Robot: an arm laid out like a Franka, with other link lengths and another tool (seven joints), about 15 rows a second.
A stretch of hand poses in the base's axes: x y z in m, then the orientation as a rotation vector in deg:
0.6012, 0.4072, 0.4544, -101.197, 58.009, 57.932
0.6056, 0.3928, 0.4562, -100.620, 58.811, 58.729
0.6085, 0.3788, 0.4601, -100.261, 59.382, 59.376
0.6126, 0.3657, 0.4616, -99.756, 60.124, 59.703
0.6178, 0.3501, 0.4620, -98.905, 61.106, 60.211
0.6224, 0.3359, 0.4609, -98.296, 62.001, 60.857
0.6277, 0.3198, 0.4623, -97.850, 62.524, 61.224
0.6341, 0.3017, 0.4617, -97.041, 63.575, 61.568
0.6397, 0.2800, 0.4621, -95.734, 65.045, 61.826
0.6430, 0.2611, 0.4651, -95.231, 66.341, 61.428
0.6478, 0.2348, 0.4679, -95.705, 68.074, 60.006
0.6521, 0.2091, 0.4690, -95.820, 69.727, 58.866
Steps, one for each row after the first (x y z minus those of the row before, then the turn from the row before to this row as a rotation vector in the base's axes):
0.0044, -0.0144, 0.0018, 0.053, 0.982, -0.290
0.0029, -0.0140, 0.0039, 0.004, 0.751, -0.137
0.0041, -0.0131, 0.0015, -0.021, 0.624, -0.439
0.0052, -0.0156, 0.0004, 0.105, 0.899, -0.644
0.0046, -0.0142, -0.0011, -0.010, 0.933, -0.401
0.0053, -0.0161, 0.0014, 0.053, 0.548, -0.289
0.0064, -0.0181, -0.0006, -0.004, 0.824, -0.713
0.0056, -0.0217, 0.0004, 0.078, 1.025, -1.198
0.0033, -0.0189, 0.0030, -0.467, 0.419, -0.966
0.0048, -0.0263, 0.0028, -1.540, -0.144, -1.020
0.0043, -0.0257, 0.0011, -1.219, 0.049, -1.060

